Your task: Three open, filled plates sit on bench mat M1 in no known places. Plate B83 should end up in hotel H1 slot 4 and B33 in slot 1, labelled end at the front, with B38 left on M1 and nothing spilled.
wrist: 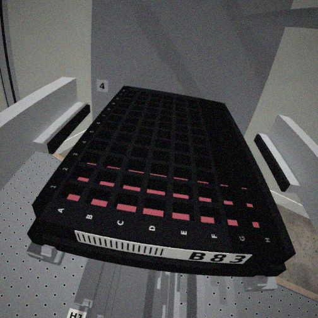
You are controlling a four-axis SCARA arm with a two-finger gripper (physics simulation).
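Plate B83 (150, 150) is black, with pink liquid showing in the wells nearest the camera. Its labelled end with barcode and "B 8 3" faces the camera. It sits at the level of hotel H1, with its front corners over two small grey supports (46, 253) (261, 283). A "4" tag (102, 86) stands behind its far left corner, and an "H1" tag (76, 314) shows at the bottom edge. My gripper (176, 108) is open, with one dark-padded finger on each side of the plate and a gap on both sides. Plates B33 and B38 and mat M1 do not show.
A large grey upright panel (175, 55) stands behind the plate. Perforated grey surface (20, 210) lies below at the left. Grey rail-like parts (145, 295) run below the plate's front. A brown surface with a light wooden edge lies low at the right.
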